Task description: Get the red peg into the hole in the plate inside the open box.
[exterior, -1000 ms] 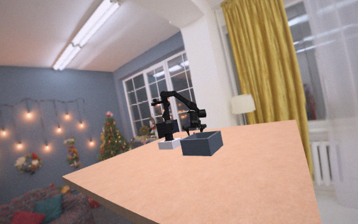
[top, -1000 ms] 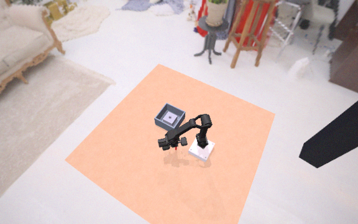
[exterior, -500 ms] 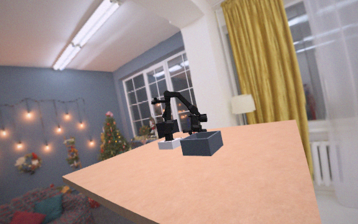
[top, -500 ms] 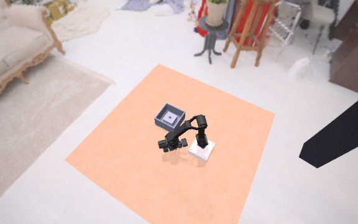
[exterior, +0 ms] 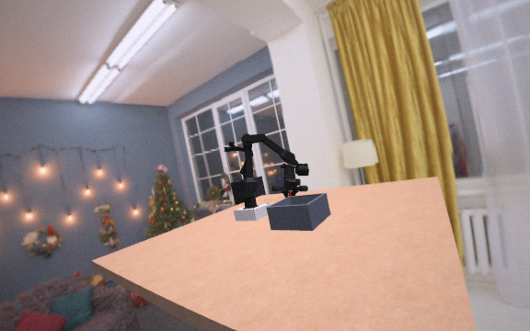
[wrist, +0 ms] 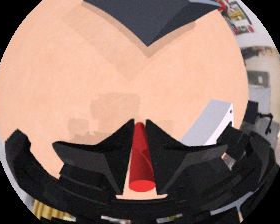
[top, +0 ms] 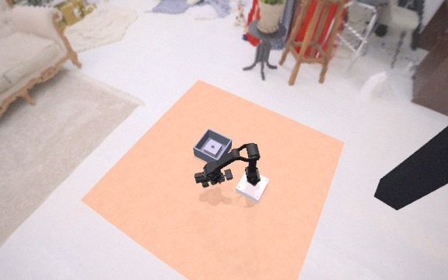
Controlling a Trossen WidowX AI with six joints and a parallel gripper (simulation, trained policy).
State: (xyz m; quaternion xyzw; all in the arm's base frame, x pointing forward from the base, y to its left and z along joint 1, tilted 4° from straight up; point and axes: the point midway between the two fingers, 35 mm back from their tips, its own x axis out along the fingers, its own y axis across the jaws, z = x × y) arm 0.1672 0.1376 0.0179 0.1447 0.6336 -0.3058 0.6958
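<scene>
The pale plate lies 180 mm ahead of my gripper tip, 160 mm to the right of it and 10 mm above it. Round my gripper tip: red peg 10 mm to the left, 30 mm above; then grey box 180 mm ahead, 160 mm to the right, 10 mm below.
</scene>
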